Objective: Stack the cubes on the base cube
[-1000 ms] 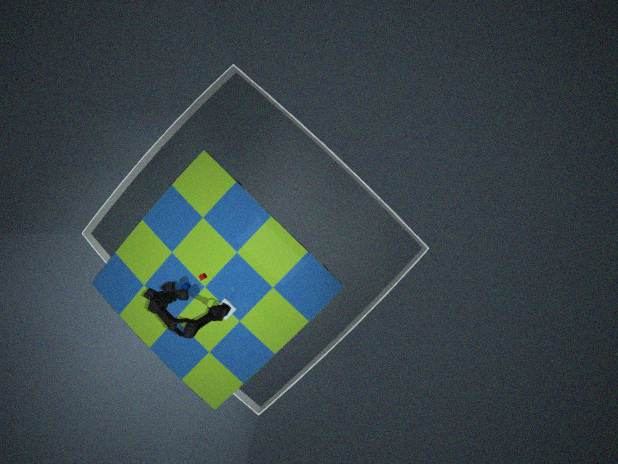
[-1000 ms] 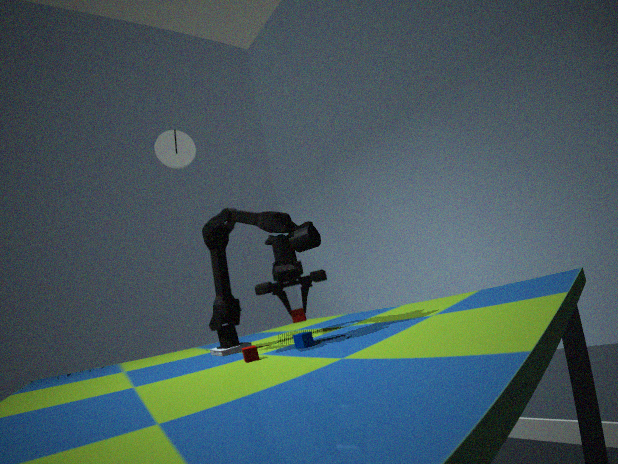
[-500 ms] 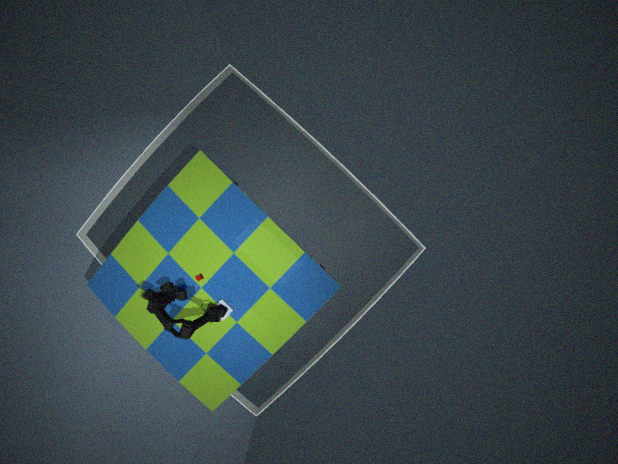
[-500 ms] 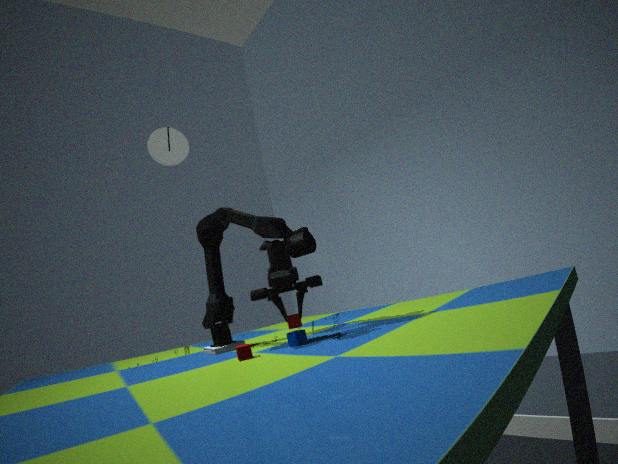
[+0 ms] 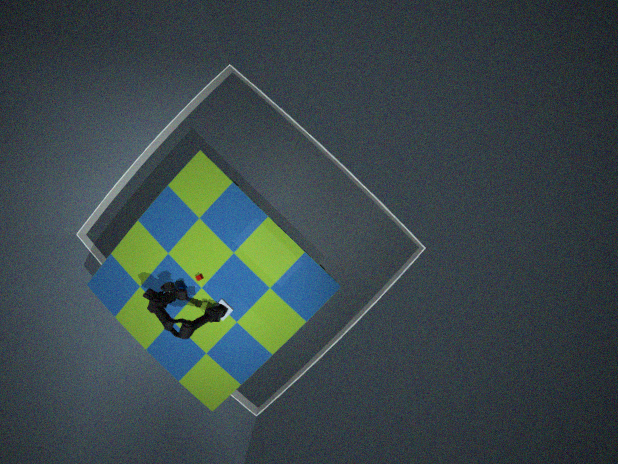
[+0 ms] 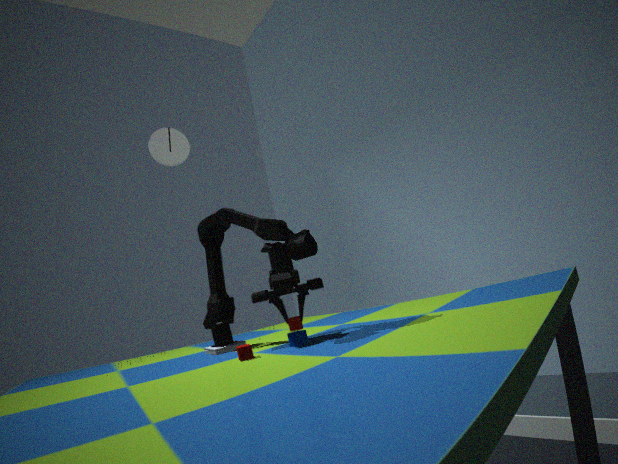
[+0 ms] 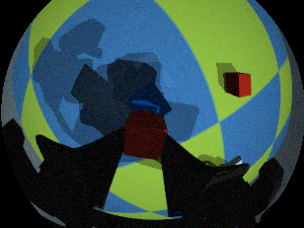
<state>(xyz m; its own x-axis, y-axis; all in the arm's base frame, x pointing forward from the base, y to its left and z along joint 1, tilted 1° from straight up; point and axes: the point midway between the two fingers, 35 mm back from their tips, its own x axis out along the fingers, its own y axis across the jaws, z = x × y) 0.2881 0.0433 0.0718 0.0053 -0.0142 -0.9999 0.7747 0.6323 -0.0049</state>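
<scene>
The red cube lies 5 cm behind my gripper tip, 14 cm to the right of it and 4 cm below it.
</scene>
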